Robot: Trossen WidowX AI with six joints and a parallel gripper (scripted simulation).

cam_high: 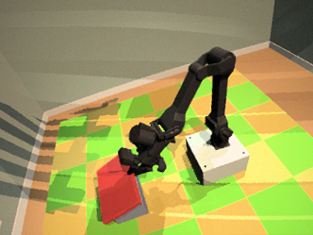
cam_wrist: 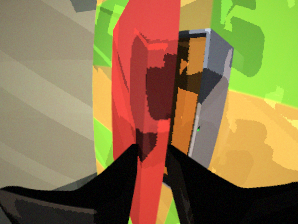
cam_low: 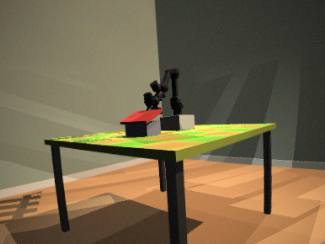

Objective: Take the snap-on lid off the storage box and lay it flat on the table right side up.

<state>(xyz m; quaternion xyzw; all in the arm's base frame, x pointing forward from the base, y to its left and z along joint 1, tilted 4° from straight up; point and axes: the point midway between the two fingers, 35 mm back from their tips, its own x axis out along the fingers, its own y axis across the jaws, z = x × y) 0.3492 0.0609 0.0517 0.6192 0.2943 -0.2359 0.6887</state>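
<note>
My gripper tip is now 70 mm short of the red lid, 10 mm to the right of it and 30 mm above it. Round my gripper tip: grey storage box (60 mm ahead, 10 mm to the left, 110 mm below).
</note>
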